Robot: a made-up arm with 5 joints.
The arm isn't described. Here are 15 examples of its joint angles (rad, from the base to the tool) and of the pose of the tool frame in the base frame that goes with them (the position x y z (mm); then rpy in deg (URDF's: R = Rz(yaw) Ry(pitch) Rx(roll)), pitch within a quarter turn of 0, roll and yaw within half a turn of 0).
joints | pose
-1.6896 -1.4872 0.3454 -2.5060 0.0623 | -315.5 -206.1 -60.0 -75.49 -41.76 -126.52
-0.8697 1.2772 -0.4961 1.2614 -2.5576 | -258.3 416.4 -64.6 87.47 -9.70 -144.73
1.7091 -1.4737 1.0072 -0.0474 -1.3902 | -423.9 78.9 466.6 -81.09 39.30 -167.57
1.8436 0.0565 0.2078 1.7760 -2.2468 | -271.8 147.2 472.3 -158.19 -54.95 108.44
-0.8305 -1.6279 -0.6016 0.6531 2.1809 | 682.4 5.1 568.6 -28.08 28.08 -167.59
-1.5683 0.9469 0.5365 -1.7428 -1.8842 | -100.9 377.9 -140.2 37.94 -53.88 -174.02
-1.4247 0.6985 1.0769 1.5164 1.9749 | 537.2 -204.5 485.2 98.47 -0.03 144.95
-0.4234 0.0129 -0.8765 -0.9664 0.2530 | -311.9 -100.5 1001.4 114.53 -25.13 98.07
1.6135 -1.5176 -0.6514 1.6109 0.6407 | -808.8 261.1 -8.5 -131.49 -23.98 -94.07
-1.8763 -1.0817 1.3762 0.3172 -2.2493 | 201.2 -67.4 113.2 37.39 -57.90 53.54
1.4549 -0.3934 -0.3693 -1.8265 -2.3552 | 42.3 548.9 397.1 159.86 -10.48 -106.81
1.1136 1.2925 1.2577 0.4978 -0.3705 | -934.4 221.2 978.8 108.43 49.99 171.17
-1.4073 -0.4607 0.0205 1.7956 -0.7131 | 116.3 525.9 84.3 -11.26 0.90 -20.25
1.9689 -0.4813 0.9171 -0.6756 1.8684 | -1042.6 704.9 414.2 165.11 -35.03 -60.88
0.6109 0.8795 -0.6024 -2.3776 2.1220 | 371.3 525.5 505.5 120.83 -40.70 -166.19
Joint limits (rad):
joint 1: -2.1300..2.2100
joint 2: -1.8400..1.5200
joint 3: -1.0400..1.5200
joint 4: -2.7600..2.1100
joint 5: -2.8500..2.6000
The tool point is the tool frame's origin. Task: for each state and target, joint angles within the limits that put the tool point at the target. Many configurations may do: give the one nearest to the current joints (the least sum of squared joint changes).
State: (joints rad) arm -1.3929 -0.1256 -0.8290 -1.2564 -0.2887
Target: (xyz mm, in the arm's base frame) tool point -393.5 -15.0 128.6
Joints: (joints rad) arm -2.1056 -0.3708 -0.7981 -0.8488 -0.6064
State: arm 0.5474 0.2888 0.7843 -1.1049 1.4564
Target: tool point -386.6 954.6 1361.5
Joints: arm 1.0308 0.9950 0.4497 -0.8370 1.5178
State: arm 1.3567 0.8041 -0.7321 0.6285 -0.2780
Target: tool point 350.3 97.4 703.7
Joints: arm 1.7120 0.6537 -0.8969 0.2345 -0.7235
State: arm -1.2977 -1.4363 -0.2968 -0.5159 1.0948
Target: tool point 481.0 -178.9 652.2
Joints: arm -0.5052 -1.7895 0.4433 -0.3265 0.3054
